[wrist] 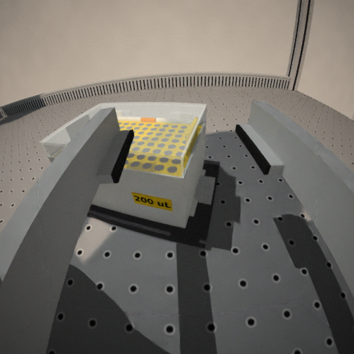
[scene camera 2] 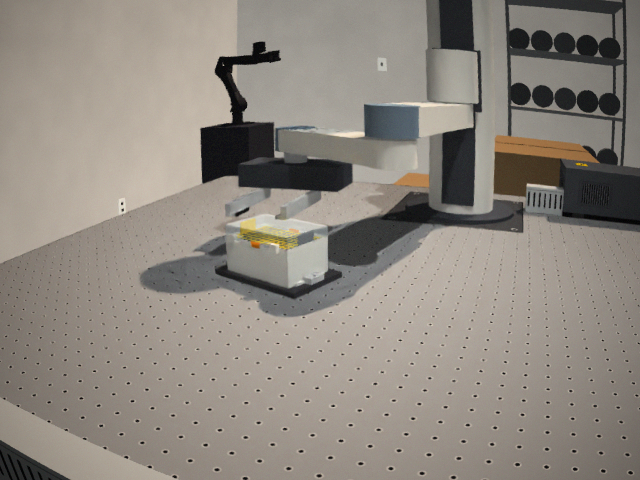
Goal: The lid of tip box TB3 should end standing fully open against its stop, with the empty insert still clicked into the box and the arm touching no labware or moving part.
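Observation:
Tip box TB3 is white, with a yellow "200 uL" label in the wrist view. Its yellow perforated insert lies level in the box. The clear lid appears down over the insert; its exact angle is hard to tell. My gripper is shut on nothing, its two fingers parallel with a fixed gap. It is just above and behind the box in the scene view. In the wrist view the left finger hides the box's left part. Contact with the lid cannot be told.
The box stands on a black base plate on the perforated table. A small clip shows at the box's lower side. A black arm on a pedestal and a dark case are farther back.

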